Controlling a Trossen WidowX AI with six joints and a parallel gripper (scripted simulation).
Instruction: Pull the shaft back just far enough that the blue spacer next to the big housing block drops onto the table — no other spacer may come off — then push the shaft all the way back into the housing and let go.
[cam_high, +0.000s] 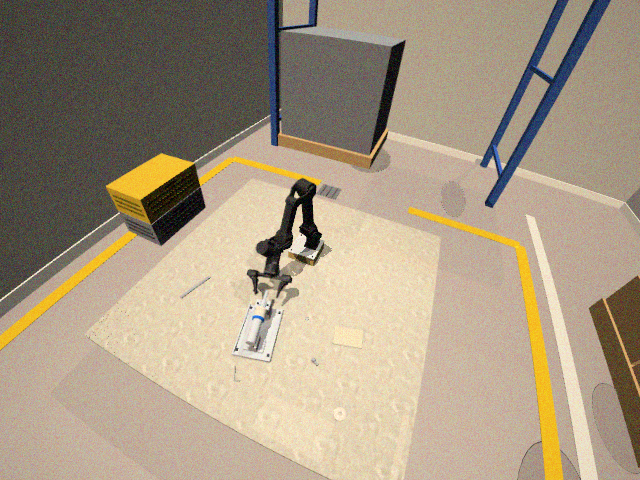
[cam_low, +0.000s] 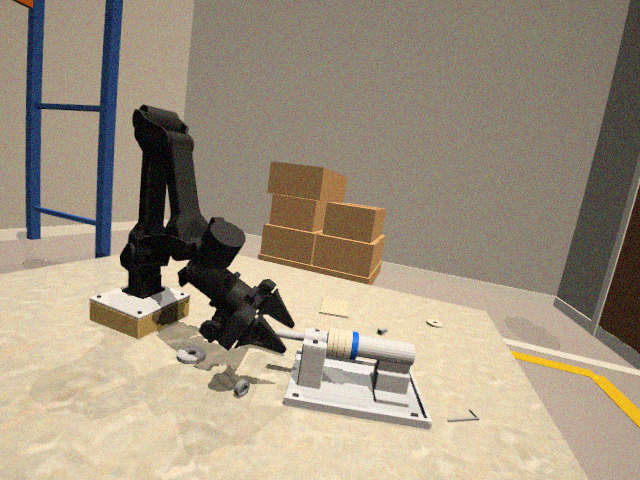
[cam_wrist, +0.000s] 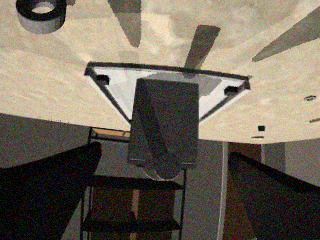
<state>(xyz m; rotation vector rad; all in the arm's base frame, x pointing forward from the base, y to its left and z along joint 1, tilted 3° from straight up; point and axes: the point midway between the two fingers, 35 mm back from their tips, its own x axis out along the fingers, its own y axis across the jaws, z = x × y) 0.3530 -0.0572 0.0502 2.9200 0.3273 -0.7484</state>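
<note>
Right now the grey shaft is 80 mm ahead of my gripper tip, 20 mm to the left of it and 10 mm above it. The rest, counted from my gripper tip: blue spacer: 110 mm ahead, 30 mm to the left, 10 mm above; grey washer: 170 mm behind, 30 mm to the right, 70 mm below; nut: 40 mm behind, 80 mm to the right, 60 mm below.
</note>
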